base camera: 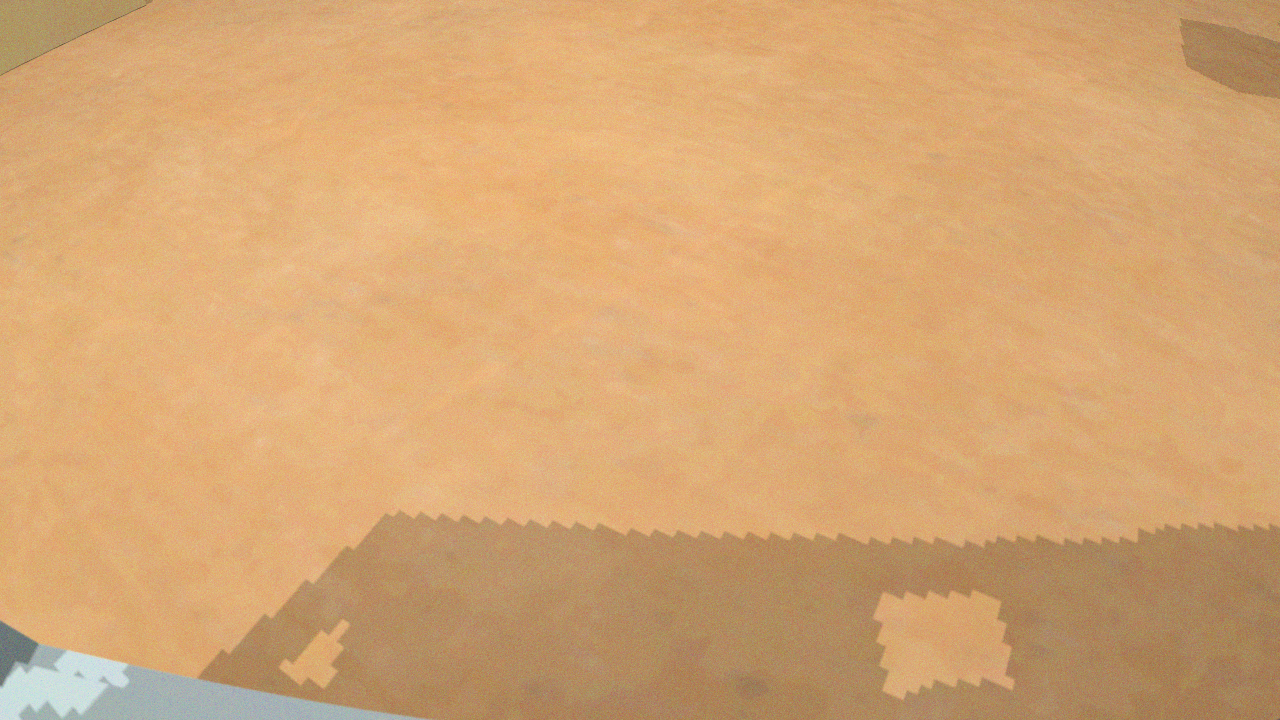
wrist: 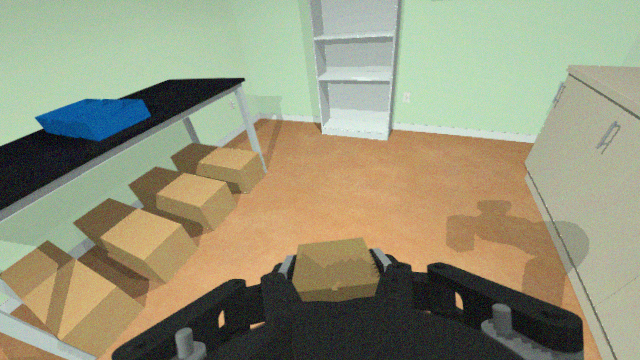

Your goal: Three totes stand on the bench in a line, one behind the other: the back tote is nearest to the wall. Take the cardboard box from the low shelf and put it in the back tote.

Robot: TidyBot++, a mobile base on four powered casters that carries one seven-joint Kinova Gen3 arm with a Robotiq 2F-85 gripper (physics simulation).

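Frame: origin at the arm's base, x ahead, y left, z up, level; centimetres.
Seen in the pictures: gripper, fingertip midpoint: [wrist: 334, 265].
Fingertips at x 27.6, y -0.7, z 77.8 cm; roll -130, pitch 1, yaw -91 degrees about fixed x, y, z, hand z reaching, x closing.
Observation:
A point is followed by its place in that frame.
The cardboard box [wrist: 336, 272] {x 25.8, y -0.8, z 80.0 cm} is between the fingertips of my gripper [wrist: 334, 265] {x 27.6, y -0.7, z 77.8 cm}, low in the middle of the wrist view, held above the floor. My gripper is shut on it. The blue totes [wrist: 95, 119] {x 125.7, y 106.9, z 61.5 cm} stand together on the black-topped bench [wrist: 200, 89] {x 194.4, y 82.7, z 51.7 cm} at the left of the wrist view, away from the gripper; the lines between the single totes are hard to tell. The white shelf unit [wrist: 395, 65] {x 261.5, y -83.3, z 36.3 cm} stands against the far wall, and its low shelf shows no box. The totes and the gripper do not show in the base camera view.
Several large cardboard boxes [wrist: 145, 240] {x 111.5, y 116.1, z -12.7 cm} stand in a row on the floor under the bench. A beige cabinet [wrist: 590, 145] {x 111.6, y -143.8, z 23.1 cm} with handles stands on the right. In the base camera view, a tan box-like surface [base camera: 53, 26] {x 107.3, y 104.1, z -36.3 cm} shows at the top left, and shadows lie on the floor [base camera: 626, 268] {x 50.6, y 3.1, z -39.7 cm}.

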